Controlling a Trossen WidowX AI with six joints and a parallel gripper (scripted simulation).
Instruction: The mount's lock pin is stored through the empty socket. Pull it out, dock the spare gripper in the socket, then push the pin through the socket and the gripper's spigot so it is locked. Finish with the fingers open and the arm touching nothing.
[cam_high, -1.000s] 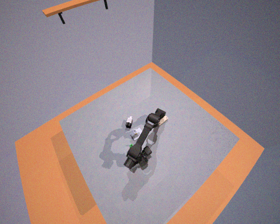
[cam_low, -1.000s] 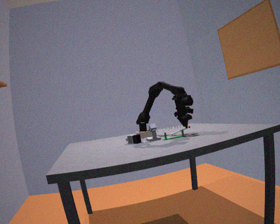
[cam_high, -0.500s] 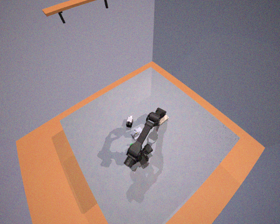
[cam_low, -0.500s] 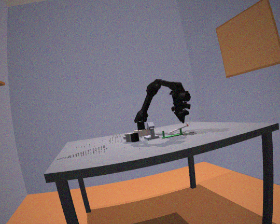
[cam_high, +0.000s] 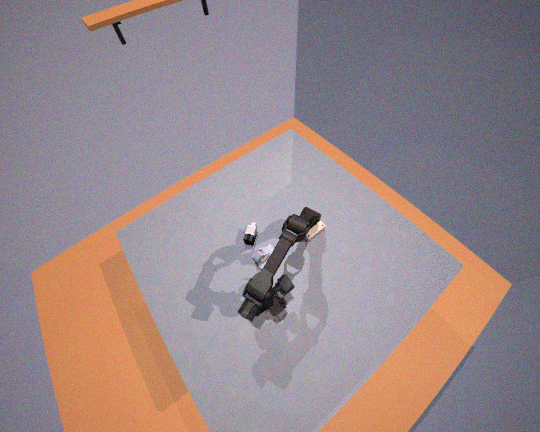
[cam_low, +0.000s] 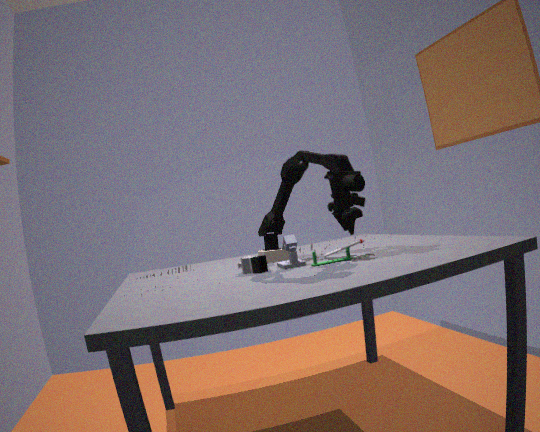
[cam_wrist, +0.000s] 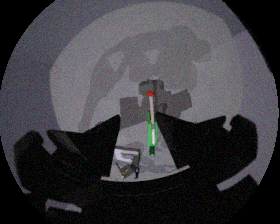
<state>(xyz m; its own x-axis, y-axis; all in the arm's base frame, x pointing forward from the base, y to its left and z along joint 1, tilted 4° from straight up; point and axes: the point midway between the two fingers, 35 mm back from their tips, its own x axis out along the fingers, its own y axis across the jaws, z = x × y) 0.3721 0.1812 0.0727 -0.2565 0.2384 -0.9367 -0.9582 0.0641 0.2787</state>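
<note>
Now: gripper tip 2 cm short of the green bar-shaped rack, 9 cm to the left of it and 7 cm above it. The rest, counted from my gripper tip: spare gripper (11 cm behind, 34 cm to the right, 6 cm below); then grey socket mount (7 cm behind, 20 cm to the right, 4 cm below).
</note>
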